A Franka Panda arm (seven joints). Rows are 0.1 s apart.
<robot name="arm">
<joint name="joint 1" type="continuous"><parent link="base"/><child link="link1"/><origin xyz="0 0 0.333" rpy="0 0 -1.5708"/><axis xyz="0 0 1"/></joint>
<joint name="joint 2" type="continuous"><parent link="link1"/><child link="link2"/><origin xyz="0 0 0" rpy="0 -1.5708 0"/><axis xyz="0 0 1"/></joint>
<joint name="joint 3" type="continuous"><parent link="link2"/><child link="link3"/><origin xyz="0.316 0 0" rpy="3.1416 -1.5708 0"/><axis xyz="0 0 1"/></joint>
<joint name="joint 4" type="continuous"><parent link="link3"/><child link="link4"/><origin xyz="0 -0.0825 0" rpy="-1.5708 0 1.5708"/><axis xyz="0 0 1"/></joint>
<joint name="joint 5" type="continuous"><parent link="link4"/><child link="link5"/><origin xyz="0.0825 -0.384 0" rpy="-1.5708 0 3.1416"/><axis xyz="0 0 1"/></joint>
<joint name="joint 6" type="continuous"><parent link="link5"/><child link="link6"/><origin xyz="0 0 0" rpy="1.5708 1.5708 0"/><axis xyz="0 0 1"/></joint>
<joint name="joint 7" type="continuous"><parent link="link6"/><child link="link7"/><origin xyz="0 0.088 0" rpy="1.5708 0 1.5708"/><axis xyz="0 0 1"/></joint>
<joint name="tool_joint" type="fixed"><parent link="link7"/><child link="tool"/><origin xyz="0 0 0.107"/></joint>
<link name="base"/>
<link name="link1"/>
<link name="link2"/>
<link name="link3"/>
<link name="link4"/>
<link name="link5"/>
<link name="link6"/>
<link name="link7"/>
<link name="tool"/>
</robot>
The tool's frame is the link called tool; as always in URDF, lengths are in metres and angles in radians. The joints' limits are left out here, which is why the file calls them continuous.
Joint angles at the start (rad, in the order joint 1, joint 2, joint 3, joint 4, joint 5, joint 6, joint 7):
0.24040, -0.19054, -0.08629, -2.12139, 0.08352, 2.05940, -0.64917
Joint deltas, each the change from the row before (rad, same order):
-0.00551, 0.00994, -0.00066, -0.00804, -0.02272, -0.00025, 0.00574
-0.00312, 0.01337, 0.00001, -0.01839, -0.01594, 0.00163, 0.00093
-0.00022, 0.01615, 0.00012, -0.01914, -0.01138, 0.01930, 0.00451
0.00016, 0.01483, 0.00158, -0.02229, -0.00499, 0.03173, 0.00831
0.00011, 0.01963, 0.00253, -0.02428, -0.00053, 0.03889, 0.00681
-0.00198, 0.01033, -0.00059, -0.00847, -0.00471, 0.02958, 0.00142
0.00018, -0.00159, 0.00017, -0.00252, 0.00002, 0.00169, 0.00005
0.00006, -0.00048, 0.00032, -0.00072, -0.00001, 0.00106, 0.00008
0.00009, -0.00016, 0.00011, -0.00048, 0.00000, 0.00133, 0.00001
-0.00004, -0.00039, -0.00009, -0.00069, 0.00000, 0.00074, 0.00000
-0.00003, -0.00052, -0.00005, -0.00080, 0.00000, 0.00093, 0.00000
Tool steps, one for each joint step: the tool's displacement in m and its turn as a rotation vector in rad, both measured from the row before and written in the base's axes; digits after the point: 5 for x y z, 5 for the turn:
0.00098, -0.00406, -0.00911, -0.02379, 0.01509, -0.00348
-0.00057, -0.00224, -0.01560, -0.02006, 0.02739, 0.00227
0.00071, -0.00034, -0.01557, -0.01396, 0.01423, -0.00056
0.00049, 0.00087, -0.01514, -0.00664, 0.00472, -0.00533
0.00063, 0.00158, -0.01776, -0.00330, 0.00475, -0.00503
0.00228, -0.00119, -0.00646, -0.00349, -0.01141, -0.00242
-0.00058, 0.00009, -0.00020, 0.00022, -0.00073, 0.00026
-0.00013, 0.00017, 0.00001, 0.00011, -0.00081, 0.00028
-0.00001, 0.00010, -0.00002, 0.00013, -0.00100, 0.00016
-0.00011, -0.00009, -0.00005, 0.00010, -0.00043, -0.00014
-0.00013, -0.00007, -0.00002, 0.00013, -0.00063, -0.00010

